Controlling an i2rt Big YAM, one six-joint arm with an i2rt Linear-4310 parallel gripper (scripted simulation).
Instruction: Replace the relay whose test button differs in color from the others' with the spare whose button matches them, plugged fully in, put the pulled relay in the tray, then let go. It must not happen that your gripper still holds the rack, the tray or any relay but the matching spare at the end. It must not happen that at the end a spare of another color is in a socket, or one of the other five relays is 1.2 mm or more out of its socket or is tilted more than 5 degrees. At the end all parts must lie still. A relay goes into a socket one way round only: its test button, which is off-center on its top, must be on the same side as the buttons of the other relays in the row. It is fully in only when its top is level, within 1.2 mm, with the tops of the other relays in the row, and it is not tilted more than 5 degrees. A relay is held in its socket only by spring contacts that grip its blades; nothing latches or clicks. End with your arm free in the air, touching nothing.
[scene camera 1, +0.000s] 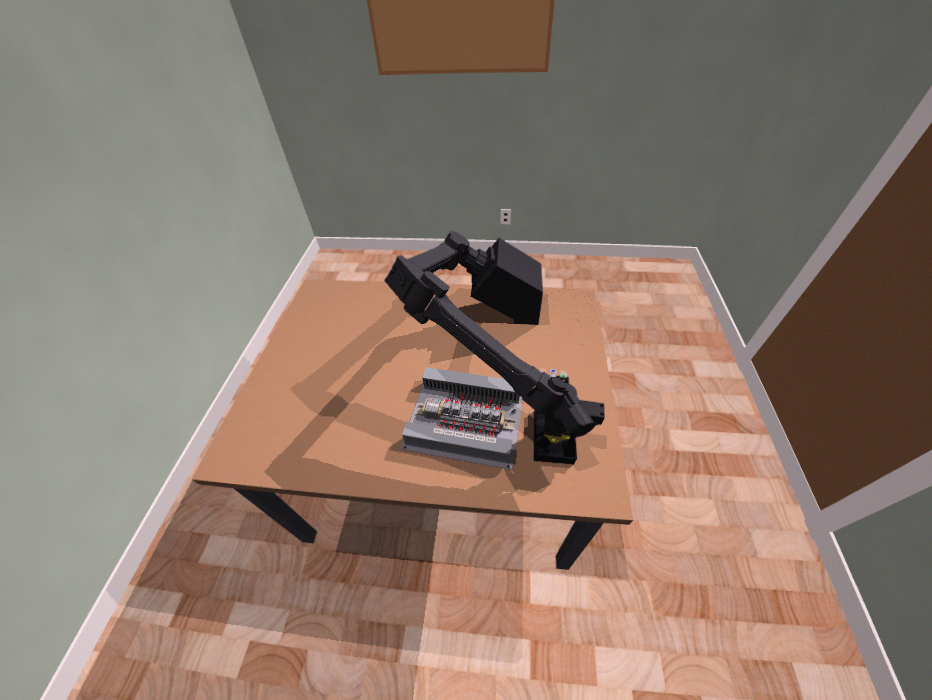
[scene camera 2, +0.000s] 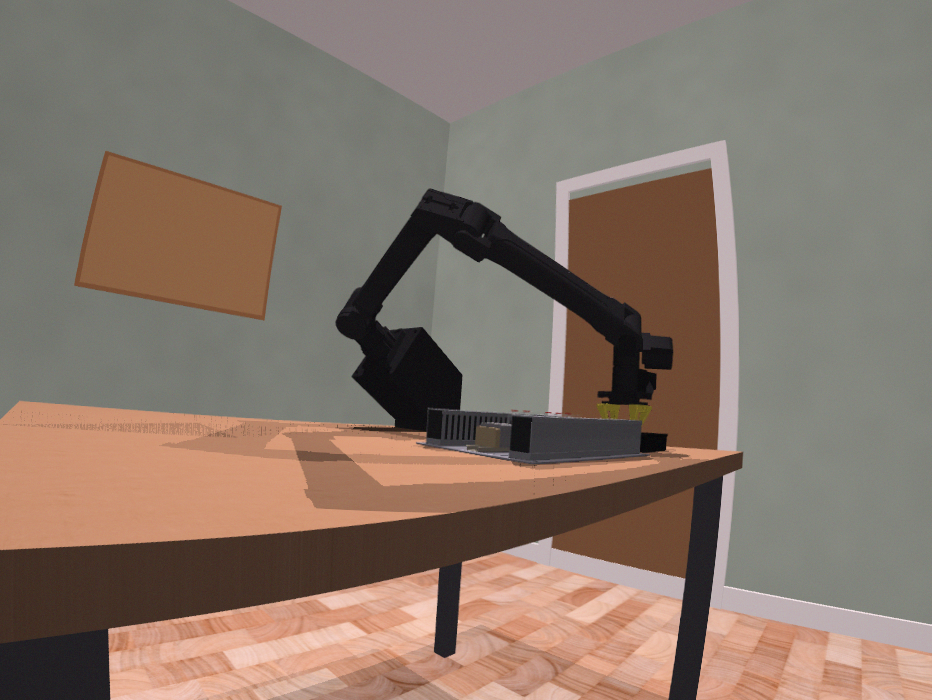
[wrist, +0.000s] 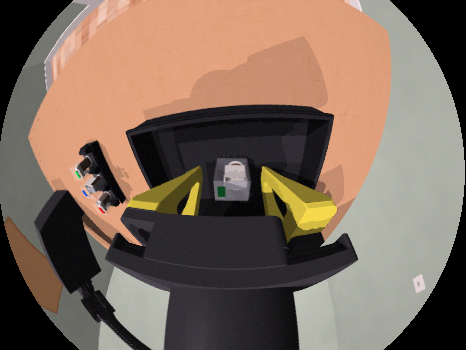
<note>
In view: my gripper (scene camera 2: 622, 439), a black tray (wrist: 274, 136) and a relay (wrist: 232, 181).
My gripper also shows in the wrist view (wrist: 231, 172).
</note>
